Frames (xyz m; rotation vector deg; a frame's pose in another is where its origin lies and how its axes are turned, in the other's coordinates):
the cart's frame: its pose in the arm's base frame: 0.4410 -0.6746 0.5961 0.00 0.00 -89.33
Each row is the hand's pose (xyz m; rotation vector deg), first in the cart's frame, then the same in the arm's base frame.
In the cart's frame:
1: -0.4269 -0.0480 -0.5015 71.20 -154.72 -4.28
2: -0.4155 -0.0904 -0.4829 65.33 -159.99 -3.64
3: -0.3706 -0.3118 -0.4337 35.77 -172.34 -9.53
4: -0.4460 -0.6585 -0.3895 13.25 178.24 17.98
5: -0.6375 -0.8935 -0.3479 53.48 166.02 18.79
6: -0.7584 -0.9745 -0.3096 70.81 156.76 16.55
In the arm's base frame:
1: 0.3880 -0.2483 0.0946 -59.60 -164.17 -13.47
2: 0.3457 -0.2602 0.1132 -67.34 -162.94 -10.38
3: 0.1249 -0.3077 0.1624 96.77 149.36 10.93
4: -0.2227 -0.2363 0.2066 129.09 112.54 11.87
5: -0.4599 -0.0476 0.2482 148.97 77.48 8.13
6: -0.5423 0.0724 0.2865 155.99 59.96 4.02

